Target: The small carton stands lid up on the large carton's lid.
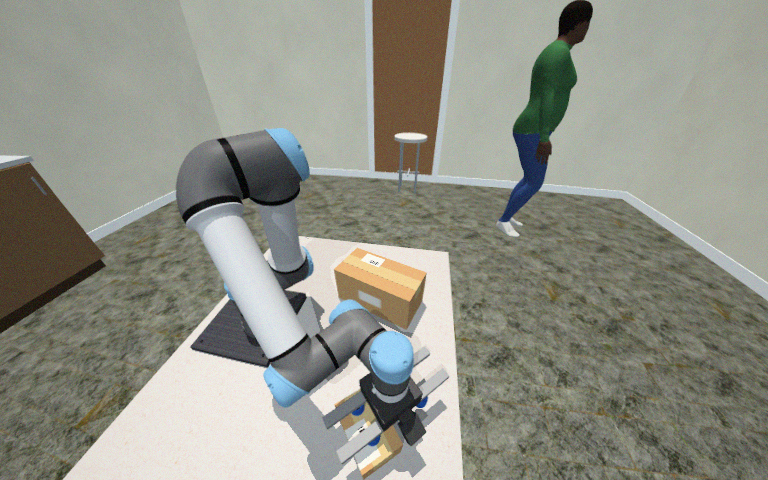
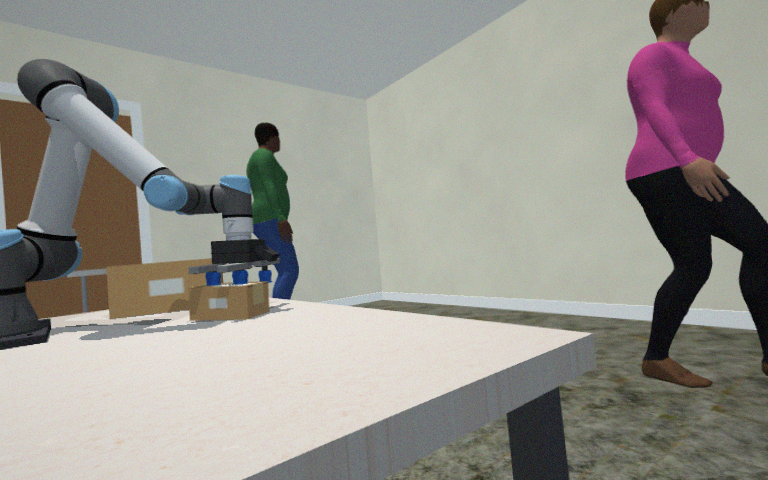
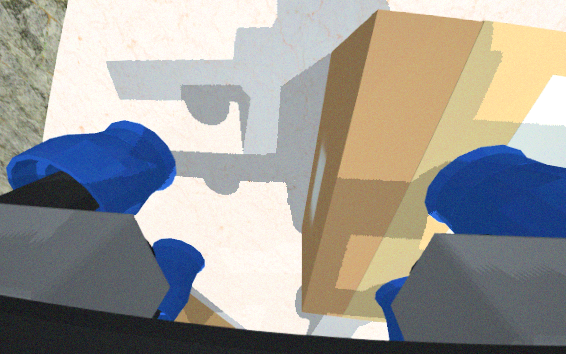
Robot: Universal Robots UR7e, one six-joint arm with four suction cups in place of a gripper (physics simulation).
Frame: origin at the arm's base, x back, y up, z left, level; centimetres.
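Where they show: hand, its tool point: (image 3: 285,225).
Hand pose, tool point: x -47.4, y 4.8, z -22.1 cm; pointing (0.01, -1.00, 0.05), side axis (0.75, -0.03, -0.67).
Observation:
After its pixels a point has its place.
The small carton (image 1: 374,450) @(x -45.3, y 5.7, z -31.8 cm) (image 2: 229,301) @(x -40.6, y 2.1, z -32.6 cm) is near the table's right edge, lid up, at or barely above the table top. My suction gripper (image 1: 387,421) (image 2: 239,277) (image 3: 291,228) @(x -47.4, y 4.8, z -22.1 cm) is directly over it, its blue cups pressed on the lid and holding it. The large carton (image 1: 380,287) @(x -40.6, y 13.2, z 9.1 cm) (image 2: 146,291) @(x -31.4, y 4.7, z 11.9 cm) (image 3: 382,152) stands lid up on the table a short way behind, with a white label on top.
The white table (image 1: 167,413) @(x 12.5, y -2.2, z -32.2 cm) (image 2: 374,387) @(x -32.3, y -2.2, z -97.1 cm) carries the arm's dark base plate (image 1: 224,335) @(x 10.8, y -0.4, z -8.5 cm). A person in green (image 1: 544,103) (image 2: 268,190) and a person in pink (image 2: 663,129) move on the floor. A stool (image 1: 410,138) stands by the door.

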